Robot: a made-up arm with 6 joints. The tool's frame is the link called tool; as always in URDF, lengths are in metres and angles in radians. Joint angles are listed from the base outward.
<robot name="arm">
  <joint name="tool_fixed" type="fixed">
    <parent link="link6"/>
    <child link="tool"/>
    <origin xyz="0.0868 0.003 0.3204" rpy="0 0 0"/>
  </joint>
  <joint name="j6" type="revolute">
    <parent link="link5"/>
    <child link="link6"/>
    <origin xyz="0.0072 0.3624 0.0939" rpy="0 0 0"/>
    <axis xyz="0 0 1"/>
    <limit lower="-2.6" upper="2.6"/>
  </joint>
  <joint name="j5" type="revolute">
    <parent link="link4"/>
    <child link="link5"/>
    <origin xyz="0.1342 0.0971 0.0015" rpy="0 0 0"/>
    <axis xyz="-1 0 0"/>
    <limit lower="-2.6" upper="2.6"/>
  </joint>
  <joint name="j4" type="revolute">
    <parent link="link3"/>
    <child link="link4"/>
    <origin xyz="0.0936 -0.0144 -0.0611" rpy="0 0 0"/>
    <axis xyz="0 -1 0"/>
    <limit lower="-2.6" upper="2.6"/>
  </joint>
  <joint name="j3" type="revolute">
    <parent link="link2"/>
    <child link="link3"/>
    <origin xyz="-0.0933 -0.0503 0.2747" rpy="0 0 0"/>
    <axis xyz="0 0 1"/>
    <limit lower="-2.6" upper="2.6"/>
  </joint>
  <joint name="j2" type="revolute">
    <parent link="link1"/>
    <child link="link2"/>
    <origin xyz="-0.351 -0.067 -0.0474" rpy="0 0 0"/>
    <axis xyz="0 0 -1"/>
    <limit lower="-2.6" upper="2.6"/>
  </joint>
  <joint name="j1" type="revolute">
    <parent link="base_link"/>
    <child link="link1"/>
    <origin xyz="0 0 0.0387" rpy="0 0 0"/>
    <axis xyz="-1 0 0"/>
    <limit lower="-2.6" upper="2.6"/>
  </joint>
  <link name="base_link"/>
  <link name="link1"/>
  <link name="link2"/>
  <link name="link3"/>
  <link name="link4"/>
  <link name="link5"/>
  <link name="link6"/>
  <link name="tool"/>
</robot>
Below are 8 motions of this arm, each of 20 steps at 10 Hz.
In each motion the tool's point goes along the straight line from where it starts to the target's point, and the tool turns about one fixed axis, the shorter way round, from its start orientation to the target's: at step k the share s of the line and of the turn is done. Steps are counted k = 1, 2, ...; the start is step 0. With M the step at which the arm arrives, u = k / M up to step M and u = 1 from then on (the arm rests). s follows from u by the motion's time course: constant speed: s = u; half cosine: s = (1 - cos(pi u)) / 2; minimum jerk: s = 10 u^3 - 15 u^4 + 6 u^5.
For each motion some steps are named. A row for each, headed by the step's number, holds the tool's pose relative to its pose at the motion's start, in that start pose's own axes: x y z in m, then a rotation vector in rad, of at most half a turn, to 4 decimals.
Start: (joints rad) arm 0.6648 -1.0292 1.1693 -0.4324 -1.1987 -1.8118
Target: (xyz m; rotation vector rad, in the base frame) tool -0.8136 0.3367 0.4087 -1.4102 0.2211 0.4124
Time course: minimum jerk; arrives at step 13
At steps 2, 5, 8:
2: -0.0058 0.0000 -0.0116 -0.0018 -0.0252 -0.0002
5: -0.0592 0.0005 -0.1182 -0.0188 -0.2569 -0.0024
8: -0.1441 0.0011 -0.2876 -0.0459 -0.6253 -0.0059

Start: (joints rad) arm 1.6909 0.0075 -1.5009 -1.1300 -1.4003 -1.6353
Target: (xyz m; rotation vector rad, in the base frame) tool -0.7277 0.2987 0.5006 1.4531 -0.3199 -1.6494
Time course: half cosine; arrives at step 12
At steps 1, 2, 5, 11, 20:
1: 0.0014 -0.0015 0.0003 -0.0070 0.0038 0.0069
2: 0.0054 -0.0059 0.0010 -0.0276 0.0148 0.0271
5: 0.0298 -0.0327 0.0055 -0.1525 0.0818 0.1501
11: 0.0791 -0.0867 0.0145 -0.4046 0.2170 0.3982
20: 0.0805 -0.0882 0.0148 -0.4116 0.2208 0.4051

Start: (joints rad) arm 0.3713 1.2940 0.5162 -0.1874 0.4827 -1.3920
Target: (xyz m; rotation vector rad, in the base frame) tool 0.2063 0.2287 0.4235 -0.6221 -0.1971 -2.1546
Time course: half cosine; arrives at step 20
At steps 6, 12, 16, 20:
6: 0.0176 0.0166 0.0132 -0.0062 0.0460 0.0032
12: 0.0558 0.0526 0.0418 -0.0198 0.1461 0.0101
16: 0.0771 0.0728 0.0577 -0.0274 0.2019 0.0139
20: 0.0852 0.0804 0.0638 -0.0303 0.2232 0.0154

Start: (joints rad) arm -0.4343 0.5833 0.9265 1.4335 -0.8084 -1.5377
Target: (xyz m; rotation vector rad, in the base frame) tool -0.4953 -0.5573 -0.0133 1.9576 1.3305 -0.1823
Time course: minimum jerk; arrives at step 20
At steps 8, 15, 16, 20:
8: 0.1321 -0.0570 0.0489 0.0131 0.2811 -0.3004
15: 0.3732 -0.1611 0.1382 0.0369 0.7940 -0.8483
16: 0.3922 -0.1693 0.1452 0.0387 0.8343 -0.8914
20: 0.4163 -0.1797 0.1542 0.0411 0.8856 -0.9462

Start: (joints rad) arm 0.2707 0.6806 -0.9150 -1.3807 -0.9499 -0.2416
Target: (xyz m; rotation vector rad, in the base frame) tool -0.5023 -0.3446 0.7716 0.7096 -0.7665 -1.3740
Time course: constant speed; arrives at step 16
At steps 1, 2, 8, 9, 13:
1: -0.0354 -0.0110 -0.0030 0.0026 -0.0405 0.0762
2: -0.0709 -0.0220 -0.0060 0.0051 -0.0810 0.1523
8: -0.2836 -0.0882 -0.0242 0.0205 -0.3239 0.6094
9: -0.3190 -0.0992 -0.0272 0.0231 -0.3644 0.6856
13: -0.4608 -0.1433 -0.0393 0.0333 -0.5263 0.9903

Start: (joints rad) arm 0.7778 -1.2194 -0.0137 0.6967 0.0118 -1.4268
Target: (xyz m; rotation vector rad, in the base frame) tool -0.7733 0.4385 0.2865 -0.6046 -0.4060 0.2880
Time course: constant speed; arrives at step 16
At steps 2, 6, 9, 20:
2: -0.0180 0.0125 -0.0241 -0.0549 -0.0270 0.0571
6: -0.0541 0.0374 -0.0722 -0.1646 -0.0811 0.1712
9: -0.0812 0.0562 -0.1083 -0.2469 -0.1216 0.2568
20: -0.1444 0.0999 -0.1925 -0.4390 -0.2162 0.4566

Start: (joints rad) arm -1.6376 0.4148 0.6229 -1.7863 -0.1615 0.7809
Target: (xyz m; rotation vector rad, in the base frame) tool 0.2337 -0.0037 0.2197 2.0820 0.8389 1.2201
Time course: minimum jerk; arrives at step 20
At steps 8, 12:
8: -0.1034 -0.0294 0.0727 0.0341 -0.1922 -0.0317
12: -0.2223 -0.0632 0.1563 0.0734 -0.4133 -0.0681

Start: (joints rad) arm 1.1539 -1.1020 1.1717 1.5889 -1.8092 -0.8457
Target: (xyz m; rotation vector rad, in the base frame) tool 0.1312 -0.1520 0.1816 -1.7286 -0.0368 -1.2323
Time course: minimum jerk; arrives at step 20
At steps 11, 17, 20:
11: -0.2679 -0.1120 -0.0534 -0.1238 0.6254 1.3019
17: -0.4397 -0.1838 -0.0876 -0.2031 1.0264 2.1366
20: -0.4517 -0.1889 -0.0900 -0.2086 1.0545 2.1950

